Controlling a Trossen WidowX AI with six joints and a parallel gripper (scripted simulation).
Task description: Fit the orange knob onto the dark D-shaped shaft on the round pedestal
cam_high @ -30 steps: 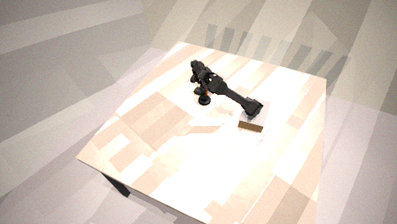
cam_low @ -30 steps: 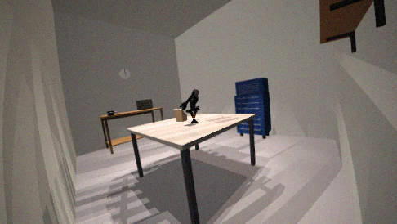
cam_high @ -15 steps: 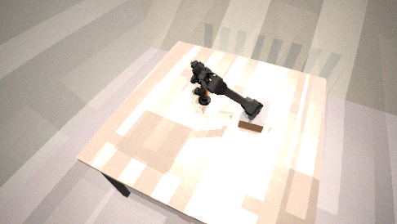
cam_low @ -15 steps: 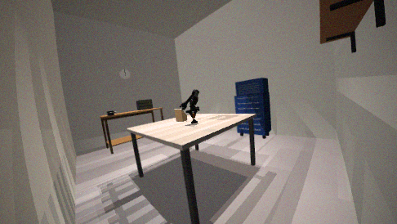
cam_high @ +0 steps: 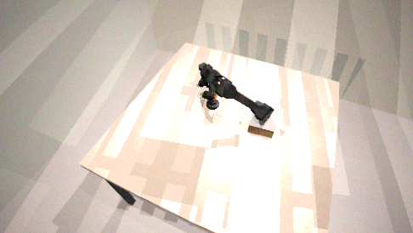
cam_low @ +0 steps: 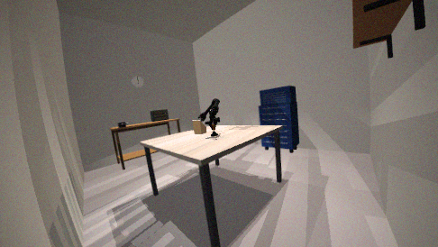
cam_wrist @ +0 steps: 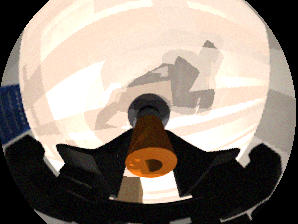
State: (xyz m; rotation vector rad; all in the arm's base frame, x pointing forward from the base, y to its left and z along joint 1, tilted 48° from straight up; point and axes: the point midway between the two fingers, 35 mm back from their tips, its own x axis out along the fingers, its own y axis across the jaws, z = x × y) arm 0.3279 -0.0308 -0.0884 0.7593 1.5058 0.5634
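My gripper tip is now 2 cm below the orange knob. From my gripper tip the other things lie so: dark round pedestal: 4 cm below.
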